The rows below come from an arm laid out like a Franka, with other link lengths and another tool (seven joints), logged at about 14 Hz.
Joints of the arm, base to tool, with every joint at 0 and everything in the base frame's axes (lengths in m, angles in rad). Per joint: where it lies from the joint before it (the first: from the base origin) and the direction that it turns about. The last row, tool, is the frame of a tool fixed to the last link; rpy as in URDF.
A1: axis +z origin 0 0 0.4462
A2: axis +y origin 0 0 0
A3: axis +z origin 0 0 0.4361
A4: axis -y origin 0.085 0 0
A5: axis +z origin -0.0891 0 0.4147
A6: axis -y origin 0 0 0
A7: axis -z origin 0.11 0 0
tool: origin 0.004 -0.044 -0.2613 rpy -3.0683 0 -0.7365
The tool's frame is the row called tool.
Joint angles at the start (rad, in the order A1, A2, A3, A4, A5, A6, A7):
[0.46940 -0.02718 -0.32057 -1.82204 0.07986 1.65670 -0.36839]
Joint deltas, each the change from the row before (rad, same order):
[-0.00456 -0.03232 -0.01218 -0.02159 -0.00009 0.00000 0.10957]
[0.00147 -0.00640 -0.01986 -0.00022 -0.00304 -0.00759 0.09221]
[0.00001 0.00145 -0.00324 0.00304 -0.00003 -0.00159 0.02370]
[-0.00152 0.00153 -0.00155 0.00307 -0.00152 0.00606 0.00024]
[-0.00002 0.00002 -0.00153 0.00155 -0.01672 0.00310 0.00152]
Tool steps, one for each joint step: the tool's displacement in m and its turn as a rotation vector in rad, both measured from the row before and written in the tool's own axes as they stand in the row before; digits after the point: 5 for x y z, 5 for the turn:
[-0.01083 0.01732 -0.00694 0.01596 0.01297 0.12287]
[-0.00109 0.01449 -0.00411 0.00209 0.00622 0.10893]
[0.00060 0.00189 -0.00099 0.00028 0.00218 0.02674]
[0.00317 0.00014 -0.00185 0.00318 0.00767 0.00256]
[0.00372 0.00339 -0.00227 -0.01092 0.01317 0.00057]

